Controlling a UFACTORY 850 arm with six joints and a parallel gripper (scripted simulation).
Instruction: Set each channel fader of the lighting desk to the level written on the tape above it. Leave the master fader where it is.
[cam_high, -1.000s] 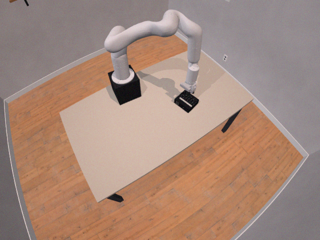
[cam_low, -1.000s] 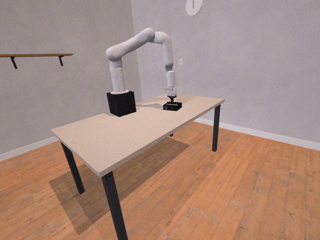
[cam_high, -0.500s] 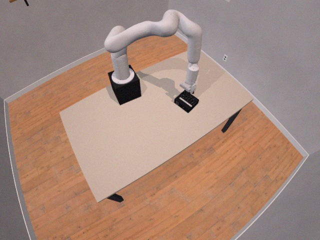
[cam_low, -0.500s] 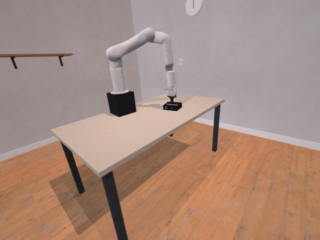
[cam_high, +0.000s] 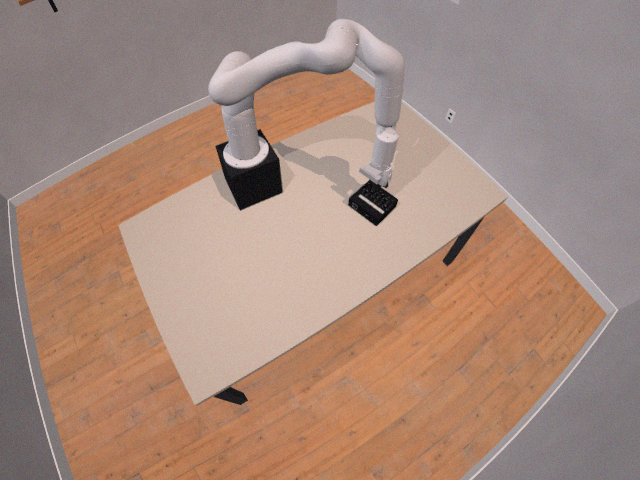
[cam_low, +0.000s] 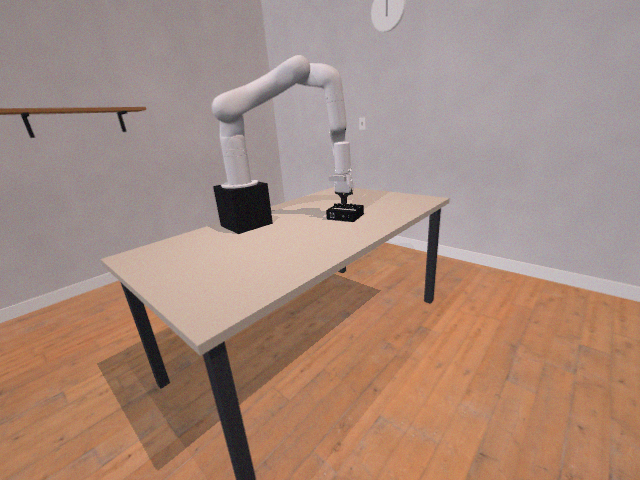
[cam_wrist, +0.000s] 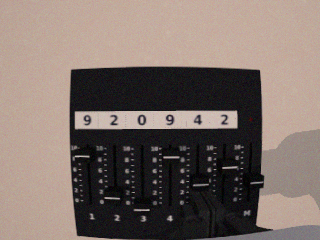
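My hand is 4 cm past the master fader, 3 cm to the left of it and 1 cm above it.
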